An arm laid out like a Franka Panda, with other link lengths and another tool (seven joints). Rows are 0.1 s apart.
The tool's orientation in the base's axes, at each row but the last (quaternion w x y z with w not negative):
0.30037, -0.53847, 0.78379, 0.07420
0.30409, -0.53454, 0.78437, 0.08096
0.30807, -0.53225, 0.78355, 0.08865
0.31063, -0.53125, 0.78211, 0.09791
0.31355, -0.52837, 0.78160, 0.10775
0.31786, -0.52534, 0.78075, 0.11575
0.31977, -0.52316, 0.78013, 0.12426
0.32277, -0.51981, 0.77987, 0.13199
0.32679, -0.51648, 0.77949, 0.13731
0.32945, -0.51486, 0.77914, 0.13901
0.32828, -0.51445, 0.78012, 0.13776
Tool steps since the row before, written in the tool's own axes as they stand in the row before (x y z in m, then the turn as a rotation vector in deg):
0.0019, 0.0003, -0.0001, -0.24, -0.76, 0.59
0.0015, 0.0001, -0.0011, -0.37, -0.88, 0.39
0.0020, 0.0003, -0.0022, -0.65, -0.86, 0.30
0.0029, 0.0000, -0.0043, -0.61, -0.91, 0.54
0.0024, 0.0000, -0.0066, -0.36, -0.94, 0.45
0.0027, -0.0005, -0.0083, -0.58, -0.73, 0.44
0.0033, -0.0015, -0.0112, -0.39, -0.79, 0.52
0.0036, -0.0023, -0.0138, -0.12, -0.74, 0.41
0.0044, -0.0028, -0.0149, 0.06, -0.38, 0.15
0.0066, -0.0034, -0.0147, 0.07, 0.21, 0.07
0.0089, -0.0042, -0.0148, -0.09, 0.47, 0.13
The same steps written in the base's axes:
-0.0008, -0.0014, -0.0010, 0.96, 0.14, -0.19
-0.0009, -0.0016, 0.0000, 1.02, 0.10, 0.07
-0.0016, -0.0025, 0.0005, 1.04, 0.29, 0.30
-0.0023, -0.0043, 0.0017, 1.17, 0.35, 0.10
-0.0031, -0.0051, 0.0037, 1.10, 0.10, 0.02
-0.0033, -0.0065, 0.0048, 0.96, 0.35, 0.13
-0.0036, -0.0090, 0.0067, 1.00, 0.23, -0.04
-0.0039, -0.0111, 0.0084, 0.84, -0.01, -0.14
-0.0041, -0.0126, 0.0086, 0.38, -0.12, -0.10
-0.0041, -0.0143, 0.0070, -0.18, 0.08, -0.12
-0.0040, -0.0163, 0.0057, -0.35, 0.34, -0.10

